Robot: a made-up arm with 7 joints.
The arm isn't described. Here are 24 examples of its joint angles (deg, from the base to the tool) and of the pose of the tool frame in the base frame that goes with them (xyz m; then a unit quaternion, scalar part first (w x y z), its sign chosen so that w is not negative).
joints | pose
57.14 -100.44 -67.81 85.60 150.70 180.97 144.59 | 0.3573 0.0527 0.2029 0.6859 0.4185 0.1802 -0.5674
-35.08 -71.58 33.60 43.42 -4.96 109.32 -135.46 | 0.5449 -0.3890 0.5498 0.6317 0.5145 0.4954 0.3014
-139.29 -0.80 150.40 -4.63 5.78 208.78 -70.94 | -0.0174 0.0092 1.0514 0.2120 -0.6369 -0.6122 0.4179
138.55 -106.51 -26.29 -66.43 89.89 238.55 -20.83 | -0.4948 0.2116 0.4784 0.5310 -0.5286 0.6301 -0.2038
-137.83 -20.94 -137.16 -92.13 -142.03 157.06 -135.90 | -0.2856 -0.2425 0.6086 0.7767 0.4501 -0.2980 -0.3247
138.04 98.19 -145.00 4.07 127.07 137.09 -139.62 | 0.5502 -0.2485 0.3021 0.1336 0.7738 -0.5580 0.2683
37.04 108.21 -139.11 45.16 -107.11 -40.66 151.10 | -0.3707 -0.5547 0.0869 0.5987 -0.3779 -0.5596 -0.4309
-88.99 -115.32 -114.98 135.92 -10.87 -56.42 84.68 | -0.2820 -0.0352 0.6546 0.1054 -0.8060 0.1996 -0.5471
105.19 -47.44 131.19 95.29 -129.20 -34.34 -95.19 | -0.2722 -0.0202 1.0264 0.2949 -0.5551 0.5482 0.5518
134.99 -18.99 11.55 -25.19 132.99 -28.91 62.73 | -0.0749 -0.0247 1.2362 0.1341 0.2987 -0.8146 0.4788
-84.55 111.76 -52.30 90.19 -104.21 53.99 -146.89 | -0.3874 0.4897 0.7204 0.2419 0.6538 -0.2800 -0.6600
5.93 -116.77 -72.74 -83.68 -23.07 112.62 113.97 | 0.1697 0.2882 0.4867 0.7136 -0.4709 -0.3994 -0.3309
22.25 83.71 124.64 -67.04 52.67 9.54 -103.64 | -0.3215 -0.5640 0.7808 0.3262 0.8988 0.0431 -0.2896
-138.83 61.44 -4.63 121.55 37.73 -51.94 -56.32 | -0.1681 -0.0793 0.7582 0.1301 -0.8262 0.4585 -0.3004
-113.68 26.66 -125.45 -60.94 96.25 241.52 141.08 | 0.0213 -0.0124 1.0492 0.3563 -0.8319 -0.4103 -0.1125
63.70 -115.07 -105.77 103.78 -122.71 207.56 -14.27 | 0.4868 0.1296 0.3376 0.2221 -0.3240 -0.8451 0.3625
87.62 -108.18 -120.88 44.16 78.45 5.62 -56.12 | 0.4630 0.6086 0.4619 0.3980 0.5482 0.7313 0.0792
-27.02 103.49 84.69 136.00 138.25 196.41 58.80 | 0.0032 0.1412 0.3395 0.5536 0.3498 0.2572 -0.7107
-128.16 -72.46 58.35 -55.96 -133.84 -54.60 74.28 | -0.5056 0.0107 0.8595 0.0227 -0.8078 -0.4986 -0.3135
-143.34 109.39 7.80 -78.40 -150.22 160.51 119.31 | 0.2164 0.0762 0.1114 0.4497 -0.4578 0.7351 -0.2187
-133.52 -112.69 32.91 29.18 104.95 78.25 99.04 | -0.2583 -0.3924 -0.0049 0.4452 0.8874 0.0110 -0.1192
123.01 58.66 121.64 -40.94 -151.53 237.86 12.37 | 0.4872 -0.0803 0.7642 0.0927 -0.5332 -0.7733 0.3303
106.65 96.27 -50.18 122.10 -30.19 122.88 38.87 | 0.4106 -0.1830 0.7122 0.8398 -0.1934 0.2234 -0.4553
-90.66 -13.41 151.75 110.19 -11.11 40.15 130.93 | 0.2022 0.3557 0.8079 0.2769 -0.8048 0.5250 -0.0050
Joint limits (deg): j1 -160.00..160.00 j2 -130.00..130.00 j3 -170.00..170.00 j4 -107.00..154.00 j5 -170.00..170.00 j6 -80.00..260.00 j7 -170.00..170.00
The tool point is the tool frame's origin. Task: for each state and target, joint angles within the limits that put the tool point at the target. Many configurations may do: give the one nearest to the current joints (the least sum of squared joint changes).
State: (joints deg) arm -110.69 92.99 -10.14 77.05 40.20 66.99 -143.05
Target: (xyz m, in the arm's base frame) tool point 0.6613 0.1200 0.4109
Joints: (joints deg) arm -160.00 128.26 37.08 60.40 31.72 55.39 -143.05
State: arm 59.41 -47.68 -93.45 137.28 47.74 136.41 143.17
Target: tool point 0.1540 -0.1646 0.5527
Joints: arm 52.31 -42.63 -89.17 151.91 55.08 134.17 143.17
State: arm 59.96 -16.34 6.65 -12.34 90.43 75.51 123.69
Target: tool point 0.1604 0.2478 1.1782
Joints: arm 73.66 -18.92 8.28 -8.18 96.56 62.50 123.69
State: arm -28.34 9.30 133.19 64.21 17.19 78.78 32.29
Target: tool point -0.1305 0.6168 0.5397
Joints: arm -55.51 54.57 142.57 73.90 15.99 63.88 32.29
